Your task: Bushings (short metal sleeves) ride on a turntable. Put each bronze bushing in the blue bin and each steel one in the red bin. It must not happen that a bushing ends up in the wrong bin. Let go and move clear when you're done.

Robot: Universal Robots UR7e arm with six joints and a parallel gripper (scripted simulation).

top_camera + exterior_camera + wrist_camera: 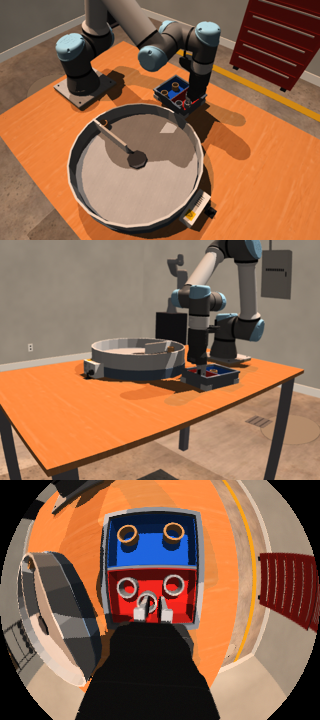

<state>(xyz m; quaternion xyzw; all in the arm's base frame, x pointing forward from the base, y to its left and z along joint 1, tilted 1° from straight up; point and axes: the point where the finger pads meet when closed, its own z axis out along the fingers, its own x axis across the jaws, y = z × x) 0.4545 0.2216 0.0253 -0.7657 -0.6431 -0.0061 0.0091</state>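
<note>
Now: the bin 60 mm behind my hand and 20 mm below it. From my hand the other things lie so: turntable: 350 mm to the right, 30 mm ahead, 10 mm above.
</note>
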